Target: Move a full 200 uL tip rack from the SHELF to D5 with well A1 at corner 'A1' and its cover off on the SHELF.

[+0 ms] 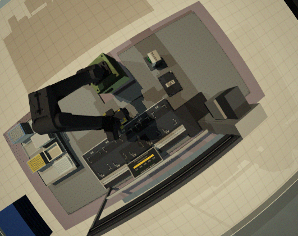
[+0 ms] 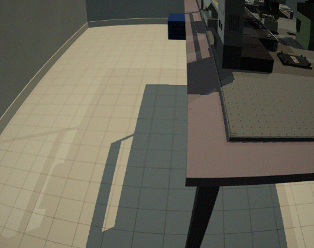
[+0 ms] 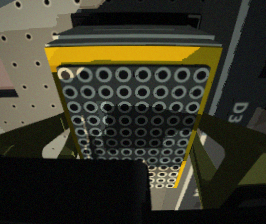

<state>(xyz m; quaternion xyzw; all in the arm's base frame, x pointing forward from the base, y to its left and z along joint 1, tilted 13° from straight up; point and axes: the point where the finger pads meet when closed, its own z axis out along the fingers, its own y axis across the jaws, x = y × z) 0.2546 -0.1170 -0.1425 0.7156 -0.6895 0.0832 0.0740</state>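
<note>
My gripper is now 4 cm above the RG nest. From my hand the other things lie so: yellow tip rack (1 cm to the left, 1 cm behind, 1 cm above); shelf label (36 cm to the right, 9 cm behind, 5 cm below); ready key box (38 cm to the left, 21 cm behind, 2 cm above).
</note>
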